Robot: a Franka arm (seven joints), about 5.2 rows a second.
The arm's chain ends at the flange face. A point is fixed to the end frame.
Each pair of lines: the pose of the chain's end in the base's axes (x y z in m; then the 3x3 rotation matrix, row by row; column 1 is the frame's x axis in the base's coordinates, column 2 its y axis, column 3 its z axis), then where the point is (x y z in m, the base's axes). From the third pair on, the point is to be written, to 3 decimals.
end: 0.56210 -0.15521 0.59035; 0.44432 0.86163 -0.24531; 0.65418 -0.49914 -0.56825; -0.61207 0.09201 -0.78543
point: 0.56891 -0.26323 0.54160
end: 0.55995 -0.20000 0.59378; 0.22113 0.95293 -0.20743; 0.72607 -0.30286 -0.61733; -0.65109 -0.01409 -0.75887
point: 0.58396 -0.30469 0.54324
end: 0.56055 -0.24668 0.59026; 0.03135 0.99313 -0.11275; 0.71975 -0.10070 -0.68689; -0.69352 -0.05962 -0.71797
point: 0.603 -0.347 0.543
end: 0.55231 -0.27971 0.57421; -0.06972 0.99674 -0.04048; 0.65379 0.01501 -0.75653; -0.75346 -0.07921 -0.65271
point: 0.606 -0.378 0.534
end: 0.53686 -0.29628 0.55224; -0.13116 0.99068 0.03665; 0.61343 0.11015 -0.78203; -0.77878 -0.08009 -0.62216
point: 0.600 -0.390 0.516
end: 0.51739 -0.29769 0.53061; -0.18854 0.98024 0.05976; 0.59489 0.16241 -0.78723; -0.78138 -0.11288 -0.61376
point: 0.585 -0.388 0.494
